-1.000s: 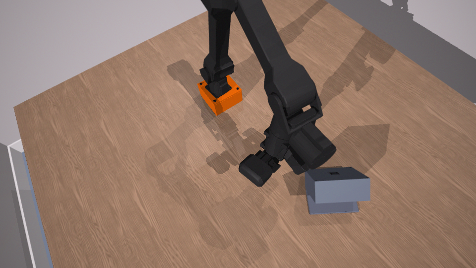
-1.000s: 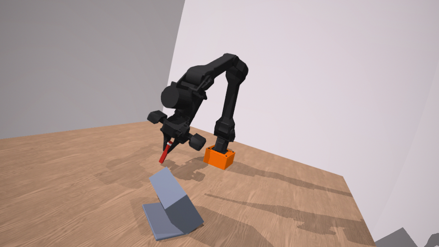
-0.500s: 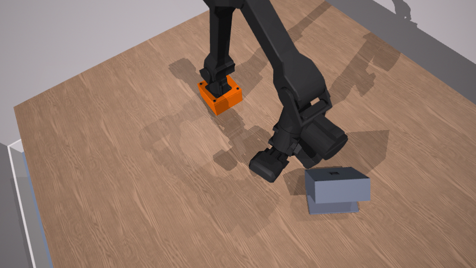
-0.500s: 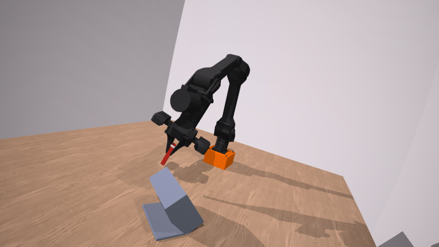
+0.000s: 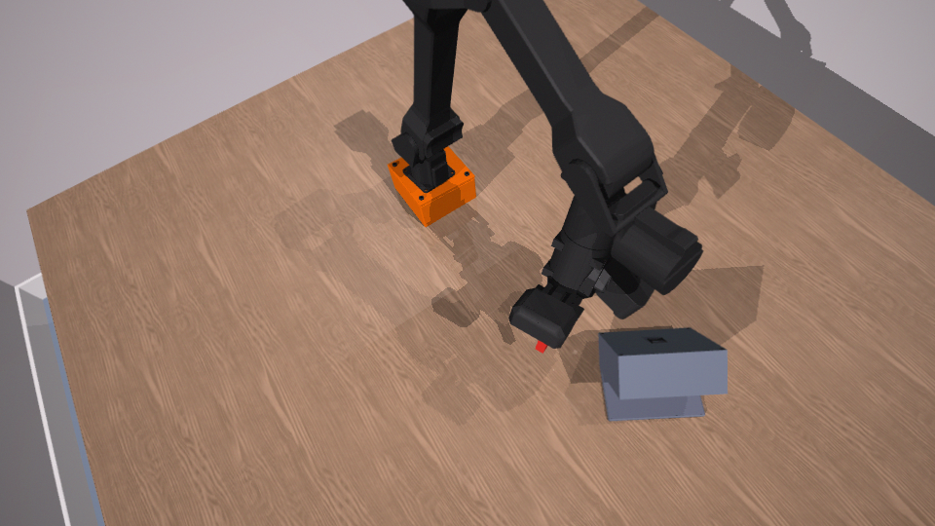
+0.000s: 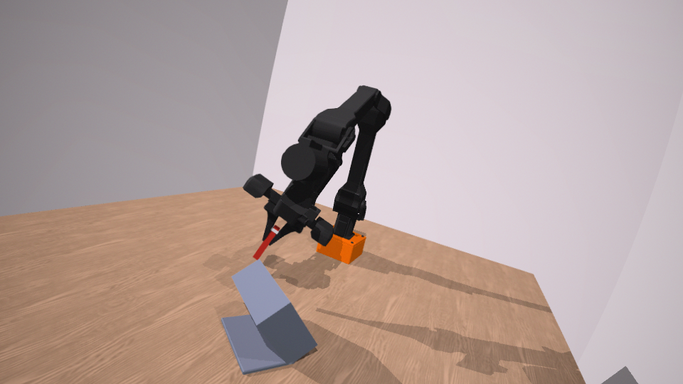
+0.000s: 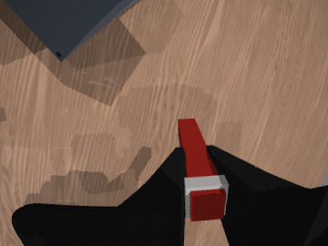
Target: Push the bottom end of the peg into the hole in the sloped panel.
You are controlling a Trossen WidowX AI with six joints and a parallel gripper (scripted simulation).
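Now: gripper tip 12 cm short of the sloped panel, 9 cm to the right of it and 6 cm above it. The rest, counted from my gripper tip: flat grey foot plate: 13 cm ahead, 8 cm to the left, 11 cm below; red peg: 1 cm to the left, 1 cm above.
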